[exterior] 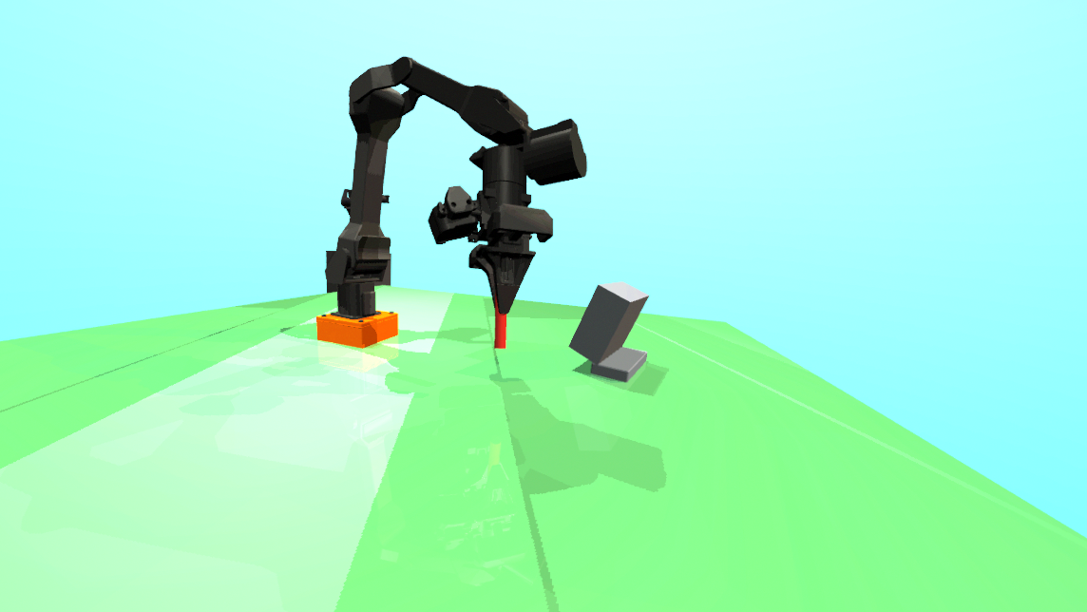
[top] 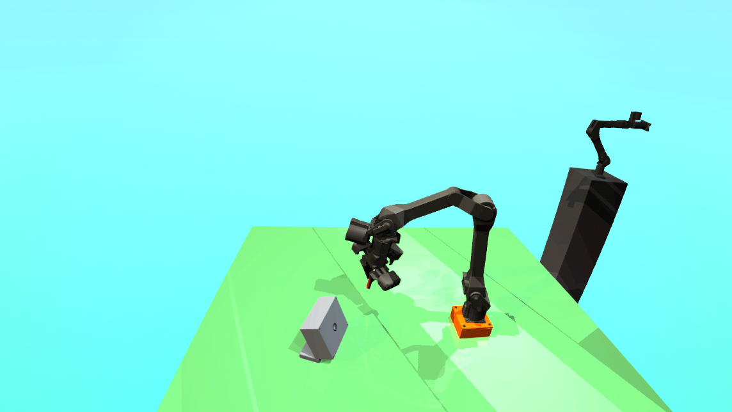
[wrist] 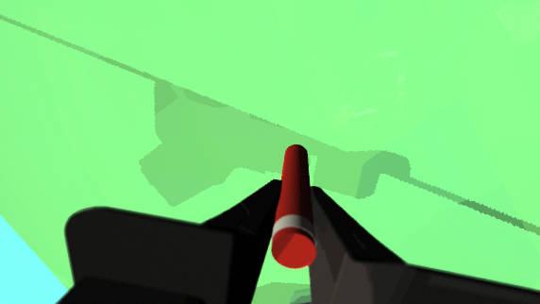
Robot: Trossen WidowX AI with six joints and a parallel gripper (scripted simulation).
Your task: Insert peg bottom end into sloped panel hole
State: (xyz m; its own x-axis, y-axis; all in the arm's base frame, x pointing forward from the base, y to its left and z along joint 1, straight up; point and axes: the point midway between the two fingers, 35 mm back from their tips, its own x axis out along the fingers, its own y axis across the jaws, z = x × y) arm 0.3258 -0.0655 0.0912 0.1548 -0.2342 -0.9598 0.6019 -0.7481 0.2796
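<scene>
The grey sloped panel is 190 mm to the left of my gripper tip, 110 mm ahead of it and 20 mm below it. Round my gripper tip: red peg 20 mm above; grey foot 190 mm to the left, 140 mm ahead, 90 mm below.
</scene>
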